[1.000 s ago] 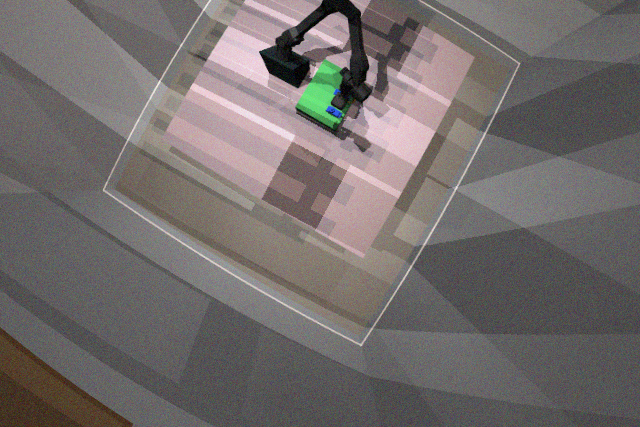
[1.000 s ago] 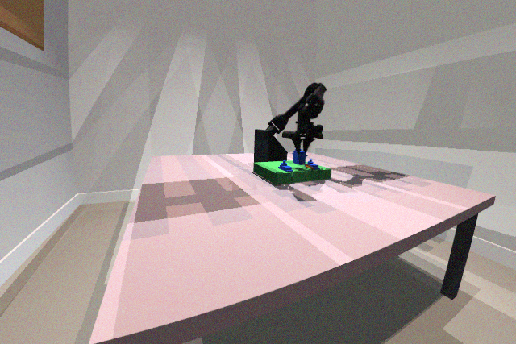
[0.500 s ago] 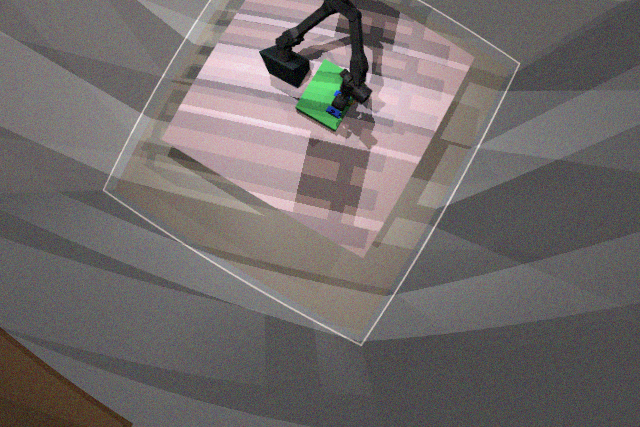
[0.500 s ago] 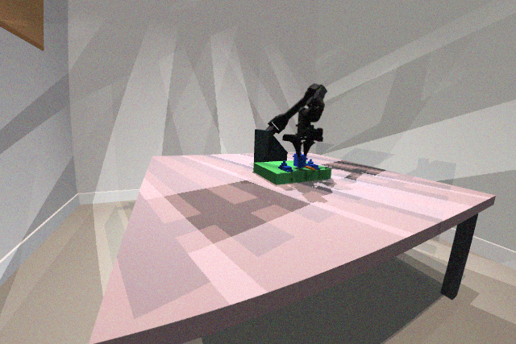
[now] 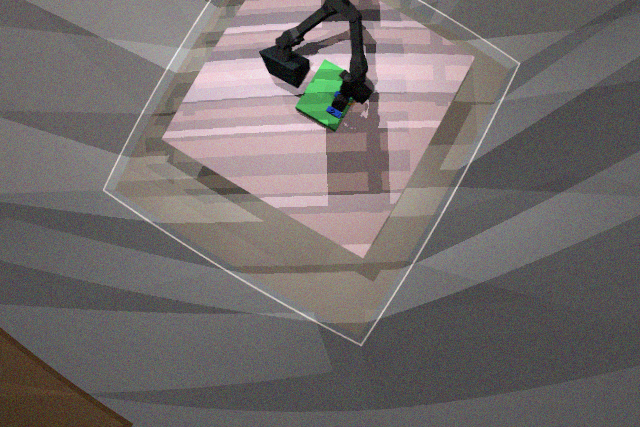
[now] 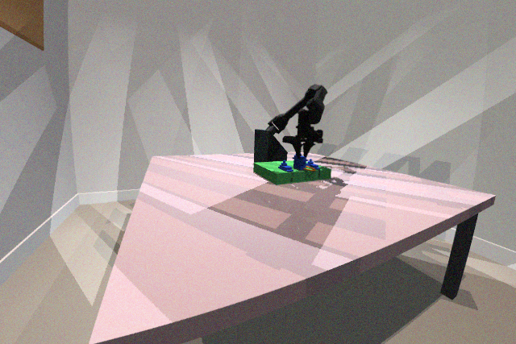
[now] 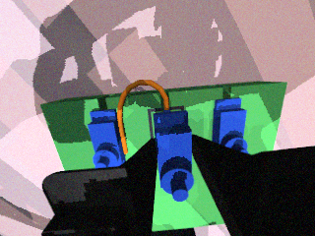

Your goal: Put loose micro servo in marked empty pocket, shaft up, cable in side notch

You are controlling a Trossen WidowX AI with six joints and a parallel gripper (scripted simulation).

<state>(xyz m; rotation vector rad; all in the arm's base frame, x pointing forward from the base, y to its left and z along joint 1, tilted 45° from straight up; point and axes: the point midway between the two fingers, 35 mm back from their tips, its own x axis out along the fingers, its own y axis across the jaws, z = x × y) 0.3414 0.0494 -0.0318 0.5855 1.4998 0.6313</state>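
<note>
Right now my gripper tip is 120 mm past the green deck and 70 mm above it.
</note>
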